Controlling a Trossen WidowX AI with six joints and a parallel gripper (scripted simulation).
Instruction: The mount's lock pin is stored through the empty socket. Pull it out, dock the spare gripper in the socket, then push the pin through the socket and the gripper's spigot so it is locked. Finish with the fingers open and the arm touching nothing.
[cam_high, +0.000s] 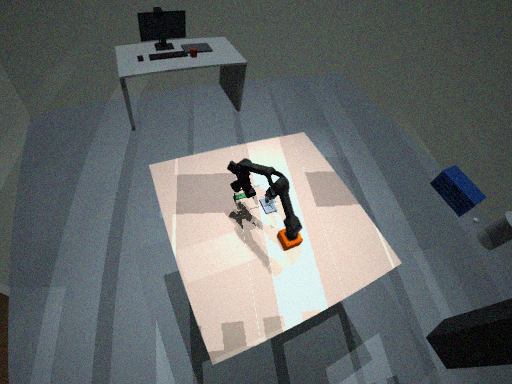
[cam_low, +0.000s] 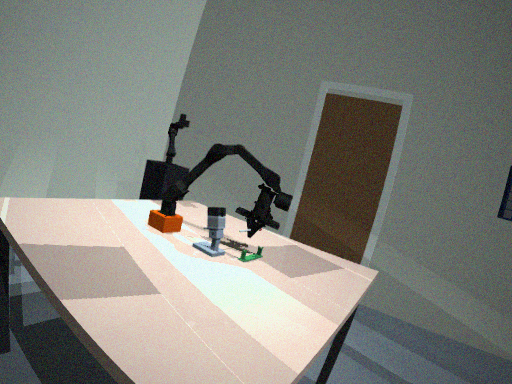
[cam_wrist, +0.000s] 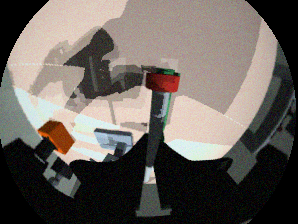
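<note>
Right now my gripper tip is 90 mm past the mount, 110 mm to the left of it and 30 mm above it. Also, from my gripper tip: green cradle 30 mm ahead, 10 mm to the left, 60 mm below; then spare gripper 90 mm behind, 110 mm to the right, 40 mm above.
</note>
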